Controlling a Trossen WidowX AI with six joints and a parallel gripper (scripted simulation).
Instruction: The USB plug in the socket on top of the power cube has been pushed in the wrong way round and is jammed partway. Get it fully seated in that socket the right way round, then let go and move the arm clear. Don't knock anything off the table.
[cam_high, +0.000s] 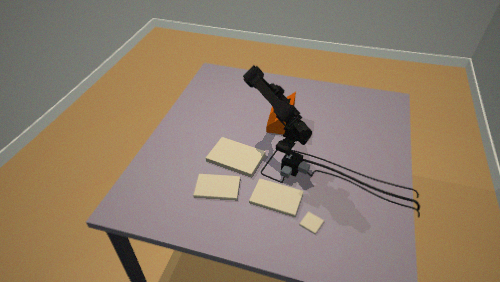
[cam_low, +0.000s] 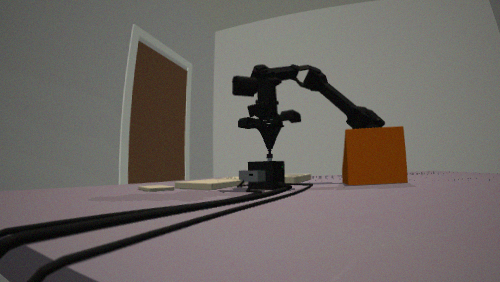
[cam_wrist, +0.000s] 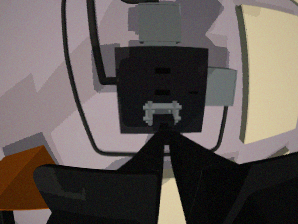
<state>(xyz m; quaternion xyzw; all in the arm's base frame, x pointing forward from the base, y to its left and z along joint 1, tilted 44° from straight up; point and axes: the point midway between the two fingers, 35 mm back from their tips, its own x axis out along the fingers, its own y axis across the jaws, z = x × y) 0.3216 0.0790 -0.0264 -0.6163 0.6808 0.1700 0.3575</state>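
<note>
The USB plug lies 2 cm below my gripper tip. Round my gripper tip: cream tile 29 cm ahead, 15 cm to the left, 11 cm below.
</note>
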